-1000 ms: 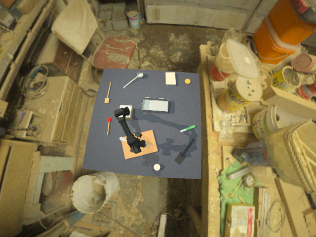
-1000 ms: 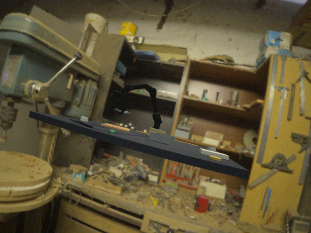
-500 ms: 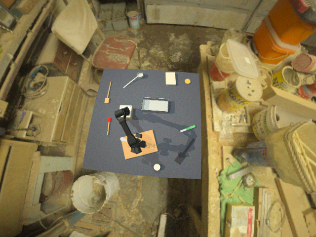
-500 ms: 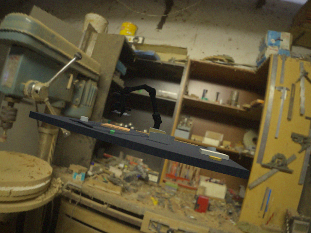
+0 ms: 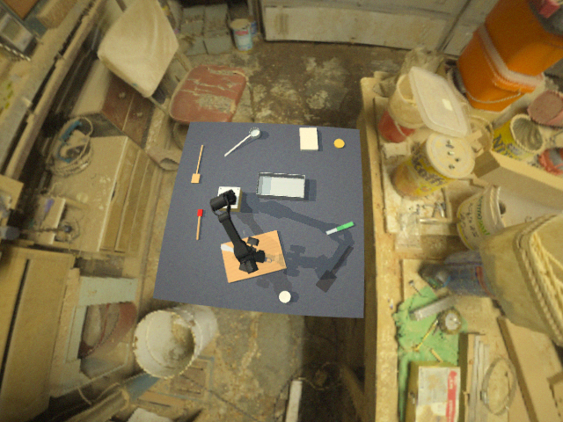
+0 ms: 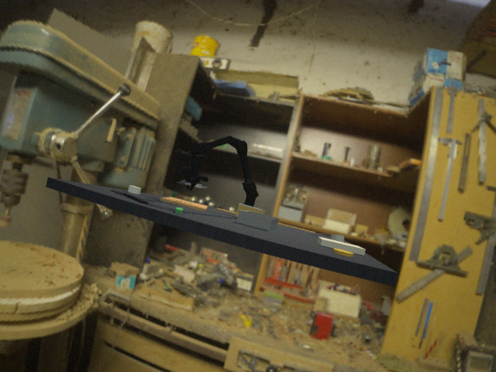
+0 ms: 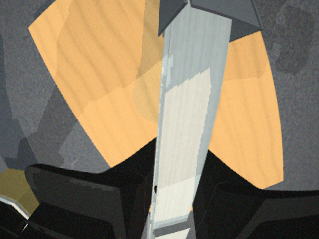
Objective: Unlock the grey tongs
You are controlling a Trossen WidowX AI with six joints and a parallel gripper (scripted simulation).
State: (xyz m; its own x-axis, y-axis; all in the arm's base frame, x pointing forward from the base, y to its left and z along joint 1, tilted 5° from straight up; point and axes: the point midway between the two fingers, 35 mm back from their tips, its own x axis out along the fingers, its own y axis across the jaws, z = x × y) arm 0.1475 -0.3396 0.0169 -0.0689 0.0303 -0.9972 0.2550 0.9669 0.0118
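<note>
My gripper tip is 8 cm above the wooden board. The rest, counted from my gripper tip: black spatula: 49 cm ahead, 8 cm to the right, 8 cm below; then white puck: 19 cm ahead, 23 cm to the right, 7 cm below; then grey roasting tin: 16 cm ahead, 45 cm to the left, 6 cm below.
</note>
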